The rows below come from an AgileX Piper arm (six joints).
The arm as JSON. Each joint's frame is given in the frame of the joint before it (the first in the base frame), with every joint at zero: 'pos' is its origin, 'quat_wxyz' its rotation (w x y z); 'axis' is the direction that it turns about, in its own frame. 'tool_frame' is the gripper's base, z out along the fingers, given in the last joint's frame.
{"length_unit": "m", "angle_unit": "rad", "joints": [
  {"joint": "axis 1", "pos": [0.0, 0.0, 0.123], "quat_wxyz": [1.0, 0.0, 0.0, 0.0], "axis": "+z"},
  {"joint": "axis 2", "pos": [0.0, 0.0, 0.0], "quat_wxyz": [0.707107, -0.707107, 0.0, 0.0], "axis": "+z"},
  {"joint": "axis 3", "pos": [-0.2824, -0.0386, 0.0], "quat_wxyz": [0.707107, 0.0, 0.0, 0.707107], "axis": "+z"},
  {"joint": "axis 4", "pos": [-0.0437, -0.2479, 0.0], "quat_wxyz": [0.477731, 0.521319, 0.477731, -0.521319], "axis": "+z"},
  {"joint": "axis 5", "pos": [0.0, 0.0, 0.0], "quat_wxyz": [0.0, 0.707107, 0.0, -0.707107], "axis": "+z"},
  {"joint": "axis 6", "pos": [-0.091, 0.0, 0.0], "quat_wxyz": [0.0, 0.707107, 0.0, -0.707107], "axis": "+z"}
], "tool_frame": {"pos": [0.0, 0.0, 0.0], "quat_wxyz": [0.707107, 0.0, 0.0, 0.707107]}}
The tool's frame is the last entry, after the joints.
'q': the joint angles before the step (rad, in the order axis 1, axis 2, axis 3, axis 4, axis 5, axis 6). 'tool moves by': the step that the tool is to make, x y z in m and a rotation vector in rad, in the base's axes. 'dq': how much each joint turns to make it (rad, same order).
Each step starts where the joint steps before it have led.
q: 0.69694, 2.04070, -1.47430, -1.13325, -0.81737, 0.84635
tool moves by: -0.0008, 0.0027, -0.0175, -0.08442, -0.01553, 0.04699
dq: 0.00002, 0.02852, -0.00533, -0.10684, 0.00140, 0.02749
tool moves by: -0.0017, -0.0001, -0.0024, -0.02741, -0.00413, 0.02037
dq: -0.00001, 0.00029, -0.00060, -0.04559, -0.00169, 0.02196
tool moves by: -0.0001, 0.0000, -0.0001, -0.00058, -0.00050, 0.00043
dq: 0.00012, -0.00009, 0.00038, -0.00053, 0.00001, -0.00043
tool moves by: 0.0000, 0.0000, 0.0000, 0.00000, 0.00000, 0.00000
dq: 0.00000, 0.00000, 0.00000, 0.00000, 0.00000, 0.00000
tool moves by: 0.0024, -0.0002, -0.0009, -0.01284, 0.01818, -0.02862
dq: 0.00030, 0.00017, -0.00207, -0.00020, 0.03026, 0.02259
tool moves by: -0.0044, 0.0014, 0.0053, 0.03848, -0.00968, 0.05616
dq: 0.00007, -0.00027, -0.00722, 0.00000, -0.06489, -0.00918
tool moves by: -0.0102, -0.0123, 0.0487, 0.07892, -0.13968, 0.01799
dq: -0.00981, -0.10405, 0.00001, 0.00329, -0.02765, -0.06304
